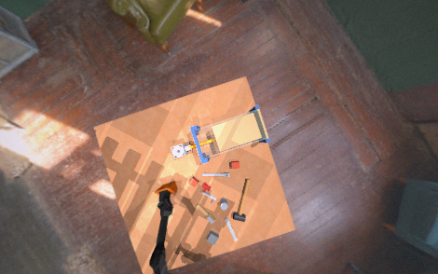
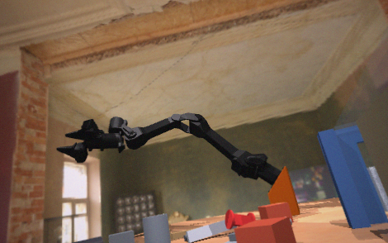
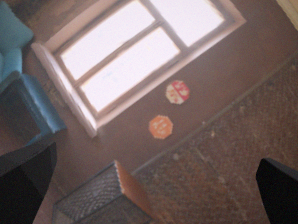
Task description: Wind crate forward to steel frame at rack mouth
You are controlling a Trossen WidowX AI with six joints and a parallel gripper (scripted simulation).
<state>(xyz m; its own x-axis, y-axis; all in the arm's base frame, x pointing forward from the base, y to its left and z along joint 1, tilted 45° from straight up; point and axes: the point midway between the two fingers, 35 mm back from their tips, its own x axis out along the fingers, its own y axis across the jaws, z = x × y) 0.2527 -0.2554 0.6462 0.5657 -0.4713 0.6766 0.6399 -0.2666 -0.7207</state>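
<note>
The winch handle is 540 mm to the left of my gripper tip and 360 mm below it. Round my gripper tip: grey bar: 370 mm below, 210 mm to the left, 90 mm ahead; then yellow brush: 380 mm to the left, 350 mm below, 60 mm behind; then grey cube: 360 mm below, 190 mm to the left, 60 mm behind.
</note>
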